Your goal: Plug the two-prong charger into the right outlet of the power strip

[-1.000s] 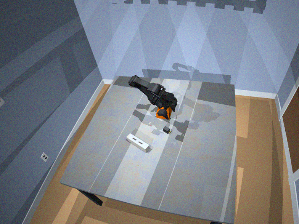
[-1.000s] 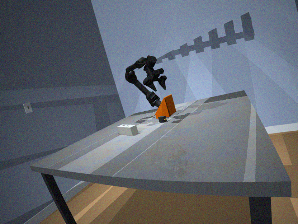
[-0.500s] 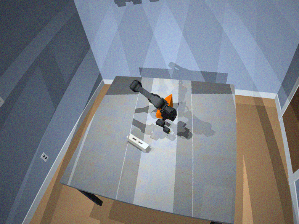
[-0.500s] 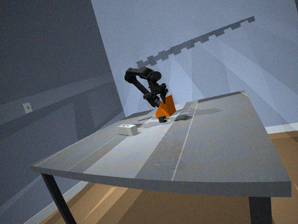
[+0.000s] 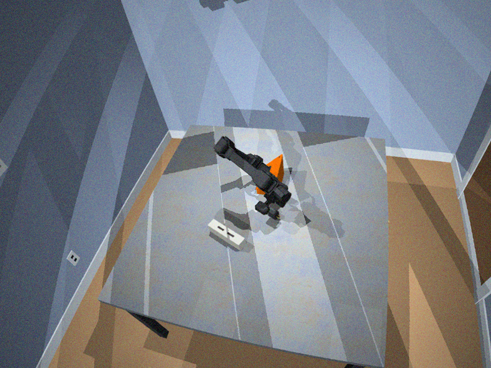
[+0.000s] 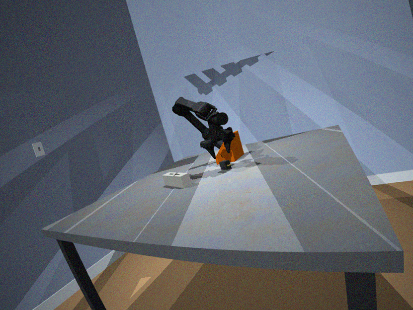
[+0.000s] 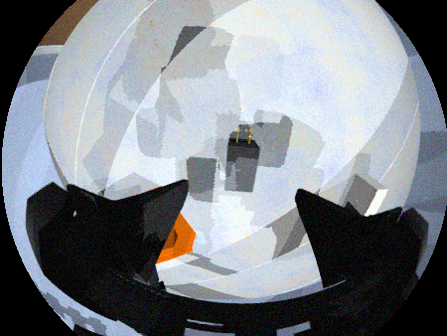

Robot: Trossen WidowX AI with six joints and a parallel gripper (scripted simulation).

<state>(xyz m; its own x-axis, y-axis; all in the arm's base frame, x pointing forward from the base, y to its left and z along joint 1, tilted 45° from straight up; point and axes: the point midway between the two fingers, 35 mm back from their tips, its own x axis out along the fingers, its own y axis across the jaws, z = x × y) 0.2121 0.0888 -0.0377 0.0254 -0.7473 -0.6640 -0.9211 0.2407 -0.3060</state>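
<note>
My gripper tip is now 50 mm above the black two-prong charger, 20 mm to the right of it and 10 mm short of it.
</note>
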